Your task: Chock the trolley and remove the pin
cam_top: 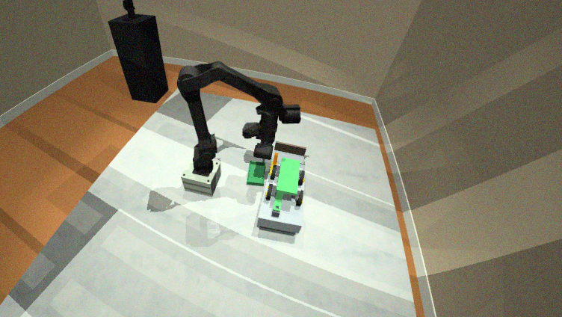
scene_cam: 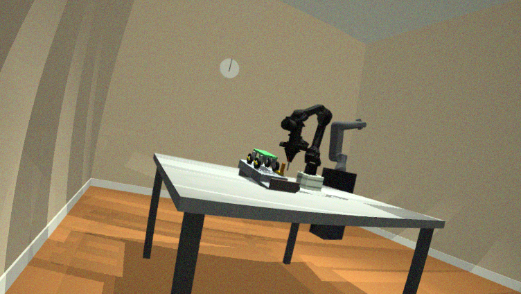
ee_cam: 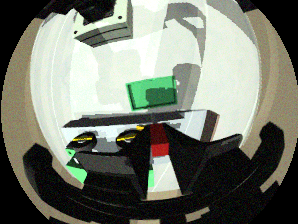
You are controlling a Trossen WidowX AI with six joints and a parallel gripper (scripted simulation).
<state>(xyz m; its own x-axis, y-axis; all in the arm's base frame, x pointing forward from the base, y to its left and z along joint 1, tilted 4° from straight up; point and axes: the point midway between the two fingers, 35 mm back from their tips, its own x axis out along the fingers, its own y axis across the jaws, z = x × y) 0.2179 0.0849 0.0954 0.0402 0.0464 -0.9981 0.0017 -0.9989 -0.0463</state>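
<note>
Now: gripper tip 5 cm short of the yellow chock and 5 cm above it. Also, from my gripper tip: green-topped trolley (10 cm to the right, 10 cm ahead, 2 cm below); then dark brown block (17 cm to the left, 11 cm below, 11 cm ahead); then red-headed stop pin (right at my gripper tip).
</note>
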